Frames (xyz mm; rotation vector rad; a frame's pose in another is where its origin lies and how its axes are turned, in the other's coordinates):
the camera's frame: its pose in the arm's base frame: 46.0 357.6 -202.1 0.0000 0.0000 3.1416
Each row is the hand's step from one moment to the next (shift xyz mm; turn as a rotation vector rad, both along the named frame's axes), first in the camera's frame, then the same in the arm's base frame.
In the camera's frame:
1: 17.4 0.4 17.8 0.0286 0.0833 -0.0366
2: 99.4 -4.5 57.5 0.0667 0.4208 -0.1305
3: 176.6 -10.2 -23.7 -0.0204 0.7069 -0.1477
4: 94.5 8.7 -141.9 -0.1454 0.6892 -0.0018
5: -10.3 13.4 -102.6 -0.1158 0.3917 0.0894
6: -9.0 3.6 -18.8 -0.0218 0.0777 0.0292
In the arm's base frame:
1: -17.4 -0.4 17.8 -0.0286 -0.0833 -0.0366
2: -99.4 4.5 57.5 -0.0667 -0.4208 -0.1305
3: -176.6 10.2 -23.7 0.0204 -0.7069 -0.1477
4: -94.5 -8.7 -141.9 0.1454 -0.6892 -0.0018
5: 10.3 -13.4 -102.6 0.1158 -0.3917 0.0894
6: 9.0 -3.6 -18.8 0.0218 -0.0777 0.0292

